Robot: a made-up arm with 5 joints.
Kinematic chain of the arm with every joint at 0, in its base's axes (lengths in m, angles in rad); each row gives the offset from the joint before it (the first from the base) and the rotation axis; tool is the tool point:
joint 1: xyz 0 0 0.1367 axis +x
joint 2: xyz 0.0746 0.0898 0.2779 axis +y
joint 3: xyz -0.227 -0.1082 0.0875 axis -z
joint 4: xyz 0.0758 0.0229 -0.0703 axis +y
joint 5: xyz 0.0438 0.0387 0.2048 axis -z
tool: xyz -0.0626 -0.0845 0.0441
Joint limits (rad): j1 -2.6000..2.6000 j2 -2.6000..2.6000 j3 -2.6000..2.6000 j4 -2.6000..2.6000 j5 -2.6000..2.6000
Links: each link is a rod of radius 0.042 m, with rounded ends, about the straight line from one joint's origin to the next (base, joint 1, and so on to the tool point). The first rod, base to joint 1, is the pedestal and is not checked.
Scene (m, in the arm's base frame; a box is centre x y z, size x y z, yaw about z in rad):
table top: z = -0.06
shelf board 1: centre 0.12 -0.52 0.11 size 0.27 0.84 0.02 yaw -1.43
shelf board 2: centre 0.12 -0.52 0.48 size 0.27 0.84 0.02 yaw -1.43
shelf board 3: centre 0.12 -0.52 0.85 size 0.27 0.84 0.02 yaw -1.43
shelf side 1: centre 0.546 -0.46 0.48 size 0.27 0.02 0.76 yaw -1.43
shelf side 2: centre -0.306 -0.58 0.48 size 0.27 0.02 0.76 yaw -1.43
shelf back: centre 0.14 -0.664 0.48 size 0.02 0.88 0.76 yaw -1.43
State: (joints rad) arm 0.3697 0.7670 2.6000 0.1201 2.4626
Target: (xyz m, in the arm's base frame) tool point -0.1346 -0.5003 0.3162
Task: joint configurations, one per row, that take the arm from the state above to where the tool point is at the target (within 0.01 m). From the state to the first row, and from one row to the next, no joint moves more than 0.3 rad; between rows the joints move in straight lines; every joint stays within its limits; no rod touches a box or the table.
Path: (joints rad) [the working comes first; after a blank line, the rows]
Joints at the target: 0.8997 -0.1981 2.5540 -0.2570 2.2482
Straight joint move there: touches shelf board 2.

1: 0.2817 0.5394 2.5315 -0.1257 2.3398
2: 0.1936 0.3117 2.4630 -0.3715 2.2170
3: 0.2956 0.0496 2.4711 -0.4061 2.1754
4: 0.3975 -0.2125 2.4792 -0.4408 2.1338
5: 0.4995 -0.4747 2.4873 -0.4754 2.0922
6: 0.6015 -0.7368 2.4954 -0.5100 2.0506
7: 0.7034 -0.9990 2.5035 -0.5446 2.0089
8: 0.7689 -0.7320 2.5203 -0.4487 2.0887
9: 0.8343 -0.4650 2.5372 -0.3529 2.1684
10: 0.8997 -0.1981 2.5540 -0.2570 2.2482

